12 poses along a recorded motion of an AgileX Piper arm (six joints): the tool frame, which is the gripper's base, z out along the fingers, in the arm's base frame.
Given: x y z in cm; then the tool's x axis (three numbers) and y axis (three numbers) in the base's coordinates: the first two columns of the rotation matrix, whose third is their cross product.
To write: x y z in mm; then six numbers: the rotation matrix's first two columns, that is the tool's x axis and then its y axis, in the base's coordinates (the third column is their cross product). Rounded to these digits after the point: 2 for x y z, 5 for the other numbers.
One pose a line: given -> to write
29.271, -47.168, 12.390, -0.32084, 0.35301, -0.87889, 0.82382, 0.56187, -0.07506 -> 292.71, -471.68, 123.90, -0.32084, 0.35301, -0.87889, 0.82382, 0.56187, -0.07506
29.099, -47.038, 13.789, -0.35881, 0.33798, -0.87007, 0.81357, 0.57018, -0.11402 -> 290.99, -470.38, 137.89, -0.35881, 0.33798, -0.87007, 0.81357, 0.57018, -0.11402
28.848, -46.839, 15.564, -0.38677, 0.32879, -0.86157, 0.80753, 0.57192, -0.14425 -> 288.48, -468.39, 155.64, -0.38677, 0.32879, -0.86157, 0.80753, 0.57192, -0.14425
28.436, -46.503, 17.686, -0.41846, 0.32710, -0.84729, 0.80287, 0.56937, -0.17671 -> 284.36, -465.03, 176.86, -0.41846, 0.32710, -0.84729, 0.80287, 0.56937, -0.17671
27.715, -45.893, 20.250, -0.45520, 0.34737, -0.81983, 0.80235, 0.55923, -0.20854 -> 277.15, -458.93, 202.50, -0.45520, 0.34737, -0.81983, 0.80235, 0.55923, -0.20854
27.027, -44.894, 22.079, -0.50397, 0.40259, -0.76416, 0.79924, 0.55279, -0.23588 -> 270.27, -448.94, 220.79, -0.50397, 0.40259, -0.76416, 0.79924, 0.55279, -0.23588
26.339, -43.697, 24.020, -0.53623, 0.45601, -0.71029, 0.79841, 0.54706, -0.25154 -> 263.39, -436.97, 240.20, -0.53623, 0.45601, -0.71029, 0.79841, 0.54706, -0.25154
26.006, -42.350, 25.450, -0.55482, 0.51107, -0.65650, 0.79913, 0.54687, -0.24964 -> 260.06, -423.50, 254.50, -0.55482, 0.51107, -0.65650, 0.79913, 0.54687, -0.24964
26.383, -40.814, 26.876, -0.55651, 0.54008, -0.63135, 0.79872, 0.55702, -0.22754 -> 263.83, -408.14, 268.76, -0.55651, 0.54008, -0.63135, 0.79872, 0.55702, -0.22754
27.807, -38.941, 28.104, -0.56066, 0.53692, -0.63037, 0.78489, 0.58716, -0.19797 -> 278.07, -389.41, 281.04, -0.56066, 0.53692, -0.63037, 0.78489, 0.58716, -0.19797
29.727, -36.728, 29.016, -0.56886, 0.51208, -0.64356, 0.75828, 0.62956, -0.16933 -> 297.27, -367.28, 290.16, -0.56886, 0.51208, -0.64356, 0.75828, 0.62956, -0.16933
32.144, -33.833, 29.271, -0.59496, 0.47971, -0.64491, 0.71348, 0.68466, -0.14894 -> 321.44, -338.33, 292.71, -0.59496, 0.47971, -0.64491, 0.71348, 0.68466, -0.14894
